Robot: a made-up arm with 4 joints.
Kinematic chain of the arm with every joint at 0, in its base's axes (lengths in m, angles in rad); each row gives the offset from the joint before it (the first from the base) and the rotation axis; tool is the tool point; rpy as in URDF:
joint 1: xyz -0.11 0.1 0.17 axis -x
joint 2: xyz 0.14 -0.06 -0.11 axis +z
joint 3: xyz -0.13 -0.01 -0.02 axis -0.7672 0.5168 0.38
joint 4: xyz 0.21 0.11 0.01 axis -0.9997 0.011 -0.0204
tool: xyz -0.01 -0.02 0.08 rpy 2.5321 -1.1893 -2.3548
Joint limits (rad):
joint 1: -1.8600..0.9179
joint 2: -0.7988..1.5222
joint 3: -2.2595..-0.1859
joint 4: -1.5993..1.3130
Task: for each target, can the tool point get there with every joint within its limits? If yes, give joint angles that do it. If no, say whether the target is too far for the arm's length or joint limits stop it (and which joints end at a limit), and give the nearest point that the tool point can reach.
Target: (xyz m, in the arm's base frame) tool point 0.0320 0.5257 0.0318
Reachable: no: joint limits stop it (at a limit: joint 1, joint 3) | nearest point 0.0325 0.3102 -0.0782 | short by 0.242 m
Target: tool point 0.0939 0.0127 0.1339
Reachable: yes | joints 0.2471 0.1455 -0.3894 -1.0604
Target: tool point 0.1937 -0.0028 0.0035
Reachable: yes | joints -0.9634 1.2761 -1.5949 -0.2899
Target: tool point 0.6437 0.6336 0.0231
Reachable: no: too far | nearest point 0.2530 0.2796 -0.0090 | short by 0.528 m
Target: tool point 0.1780 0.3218 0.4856
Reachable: no: joint limits stop it (at a limit: joint 1, joint 4) | nearest point 0.1455 0.1204 0.3161 | short by 0.265 m
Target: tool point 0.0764 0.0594 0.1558
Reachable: yes | joints -1.5133 0.1878 -0.4699 0.4500
